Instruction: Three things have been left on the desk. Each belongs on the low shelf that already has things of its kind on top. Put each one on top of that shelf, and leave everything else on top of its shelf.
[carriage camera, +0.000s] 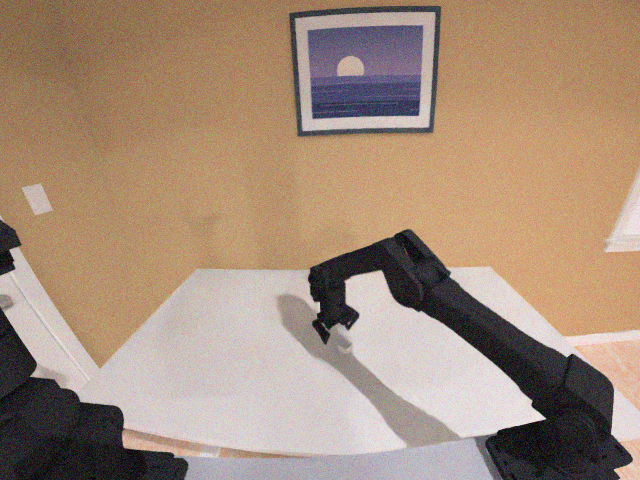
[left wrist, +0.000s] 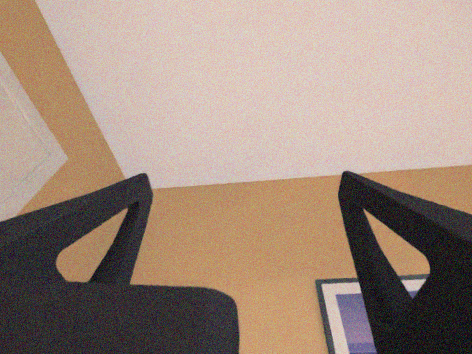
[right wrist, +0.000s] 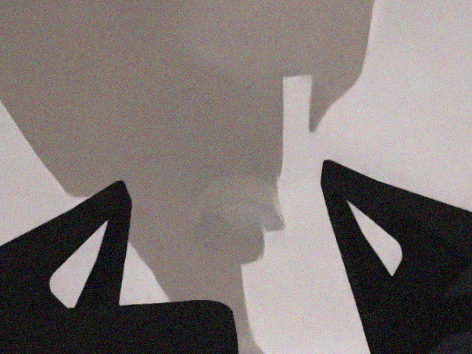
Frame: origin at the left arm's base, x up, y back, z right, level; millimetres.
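Seen in the pictures: left gripper, between the fingertips: (left wrist: 242, 183); right gripper, between the fingertips: (carriage camera: 336, 336) (right wrist: 224, 181); right arm's base, origin of its link: (carriage camera: 556, 452).
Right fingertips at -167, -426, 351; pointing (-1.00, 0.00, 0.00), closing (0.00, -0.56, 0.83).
Observation:
A point is followed by its place in that frame, as x, y, z.
The white desk (carriage camera: 222, 361) @(-188, -361, -7) (right wrist: 425, 75) @(-188, -510, 414) fills the lower middle of the carriage view. The three things and the low shelves cannot be made out in these views. My right gripper (carriage camera: 338, 330) @(-167, -426, 351) (right wrist: 224, 181) @(-167, -426, 351) is open, points down and hangs above the middle of the desk, with the arm's shadow beneath it. A faint pale rounded patch shows in that shadow between the fingers in the right wrist view; I cannot tell whether it is an object or a reflection. My left gripper (left wrist: 242, 183) @(439, -20, 1) is open and empty, tilted up toward the wall and ceiling.
A framed sea picture (carriage camera: 366, 124) @(459, -876, 529) (left wrist: 325, 320) @(713, -901, 261) hangs on the orange wall (carriage camera: 206, 155) @(381, -964, -169) (left wrist: 225, 240) @(1099, -960, -128) behind the desk. A white door (carriage camera: 38, 310) @(-81, -478, -804) stands at the left, and part of a white window frame (carriage camera: 622, 242) @(-81, -723, 1940) shows at the right. Wooden floor (carriage camera: 620, 356) @(-909, -595, 2323) shows beside the desk.

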